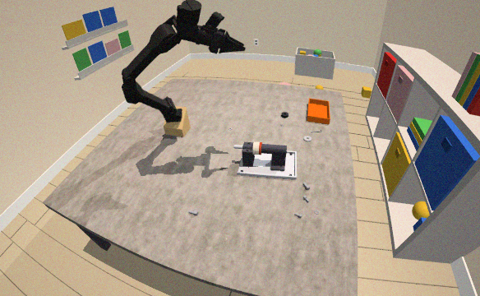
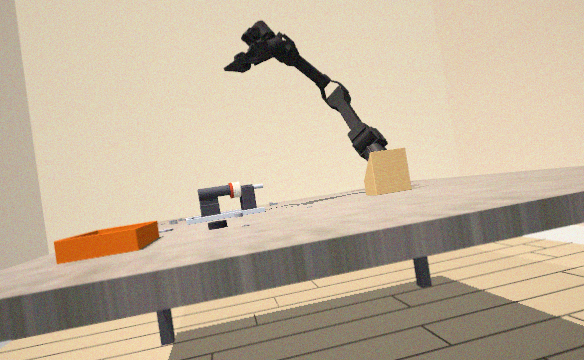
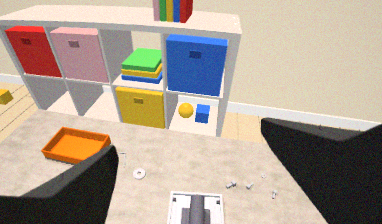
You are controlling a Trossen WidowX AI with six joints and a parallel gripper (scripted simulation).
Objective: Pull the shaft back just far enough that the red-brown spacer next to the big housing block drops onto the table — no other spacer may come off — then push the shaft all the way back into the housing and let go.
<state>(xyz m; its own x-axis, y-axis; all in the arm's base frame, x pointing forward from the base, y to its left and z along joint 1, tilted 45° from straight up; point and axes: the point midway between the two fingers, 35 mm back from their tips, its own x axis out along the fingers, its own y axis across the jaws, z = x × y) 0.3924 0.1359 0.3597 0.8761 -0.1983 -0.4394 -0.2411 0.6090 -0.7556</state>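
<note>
Now: the shaft 39 cm below my gripper tip, 3 cm to the right of it and 3 cm ahead of it. The rest, counted from my gripper tip: black disc (46 cm below, 35 cm to the left, 13 cm ahead); then red-brown spacer (39 cm below, 5 cm ahead, 3 cm to the right); then orange tray (46 cm below, 41 cm to the left, 32 cm ahead).
</note>
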